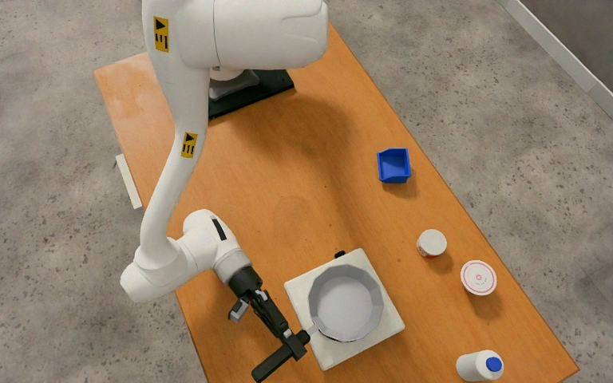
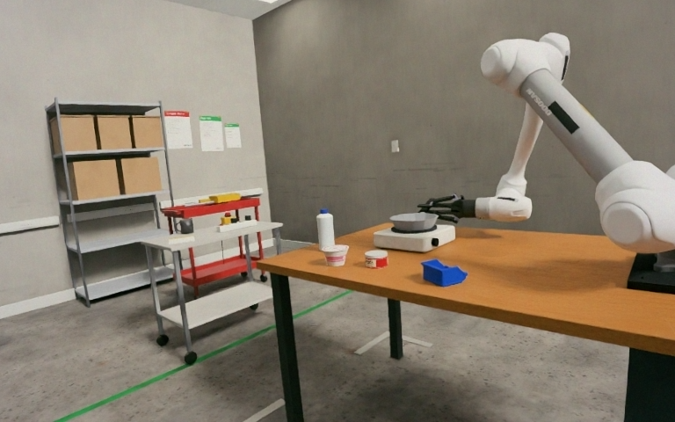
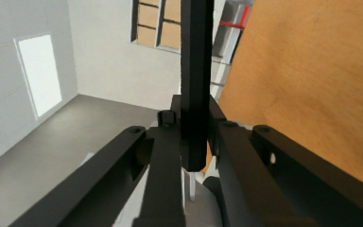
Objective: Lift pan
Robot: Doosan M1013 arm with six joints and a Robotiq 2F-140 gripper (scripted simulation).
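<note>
My hand is 20 mm past the grey pan, 110 mm to the right of it and 20 mm above it. Also, from my hand: blue bin: 330 mm behind, 530 mm to the left, 100 mm below; then bottle: 250 mm ahead, 380 mm to the left, 40 mm below; then white hot plate: 50 mm behind, 160 mm to the left, 90 mm below.
</note>
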